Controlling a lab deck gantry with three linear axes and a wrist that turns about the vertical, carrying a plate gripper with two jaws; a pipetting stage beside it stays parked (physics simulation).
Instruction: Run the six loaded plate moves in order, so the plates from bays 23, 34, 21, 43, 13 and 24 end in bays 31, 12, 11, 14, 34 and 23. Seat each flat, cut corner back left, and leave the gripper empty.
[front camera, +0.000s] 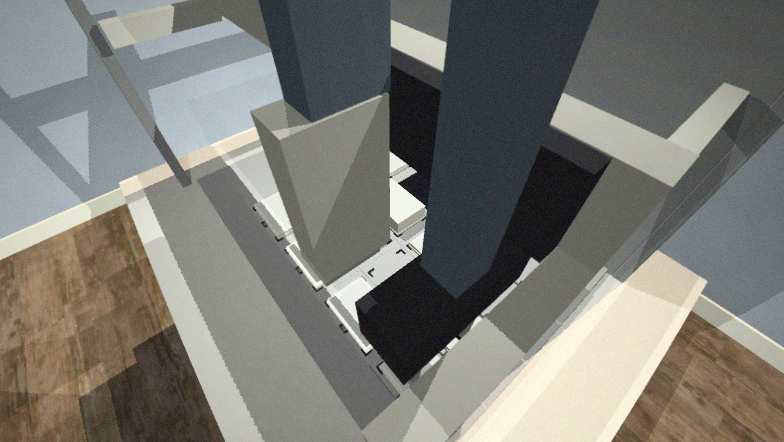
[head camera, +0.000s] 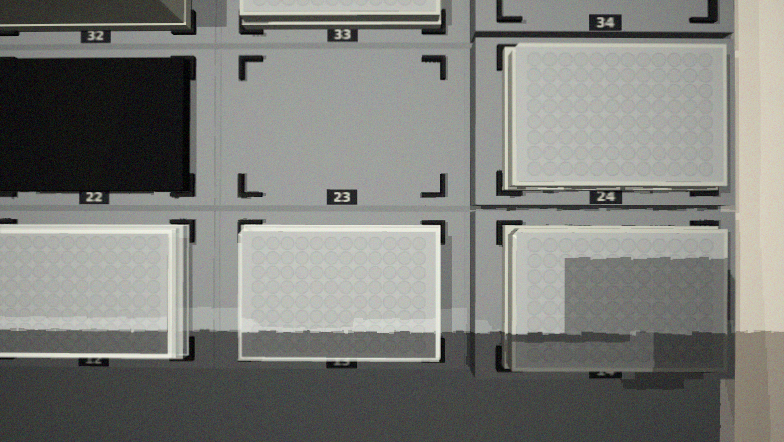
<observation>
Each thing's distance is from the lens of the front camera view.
my gripper (front camera: 431, 350): 0.46 m
bay 23 (front camera: 388, 264): 0.70 m
</observation>
